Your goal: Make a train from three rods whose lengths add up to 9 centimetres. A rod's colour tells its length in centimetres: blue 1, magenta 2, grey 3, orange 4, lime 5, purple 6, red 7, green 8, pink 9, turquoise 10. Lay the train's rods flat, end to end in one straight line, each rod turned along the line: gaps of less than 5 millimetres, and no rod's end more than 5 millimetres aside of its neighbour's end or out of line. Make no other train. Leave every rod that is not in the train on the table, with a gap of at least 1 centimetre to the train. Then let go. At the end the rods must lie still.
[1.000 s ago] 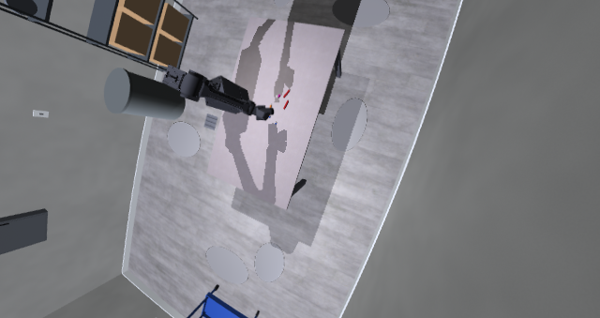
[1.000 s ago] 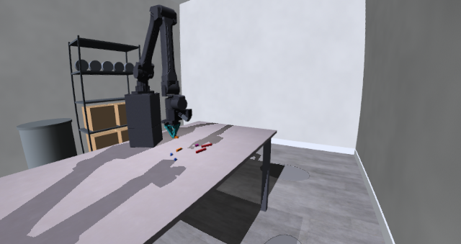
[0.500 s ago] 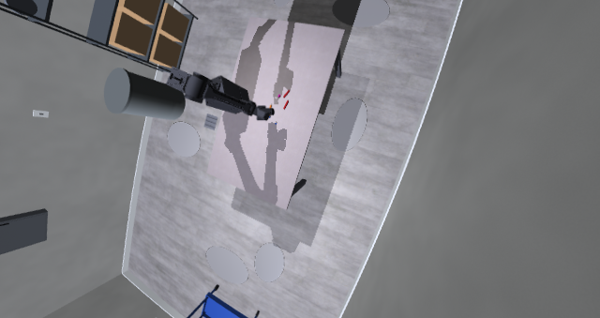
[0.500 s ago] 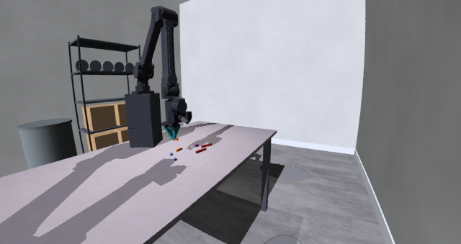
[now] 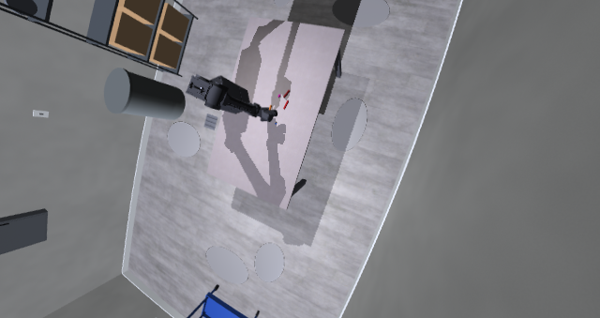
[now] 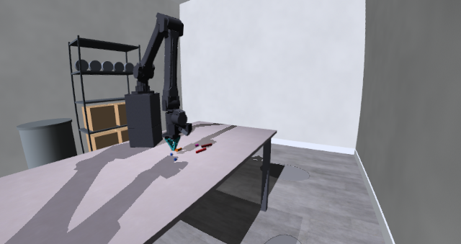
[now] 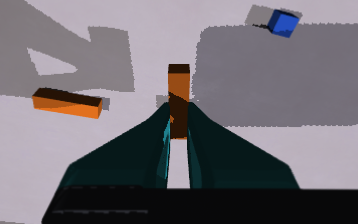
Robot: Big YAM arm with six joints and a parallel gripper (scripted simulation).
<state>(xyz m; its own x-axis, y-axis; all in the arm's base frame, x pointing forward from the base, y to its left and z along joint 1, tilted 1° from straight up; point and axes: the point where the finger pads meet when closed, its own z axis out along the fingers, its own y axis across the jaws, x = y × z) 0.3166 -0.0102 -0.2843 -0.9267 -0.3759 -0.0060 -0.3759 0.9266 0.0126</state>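
My hand is 10 mm past the magenta rod, 180 mm to the right of it and 30 mm above it.
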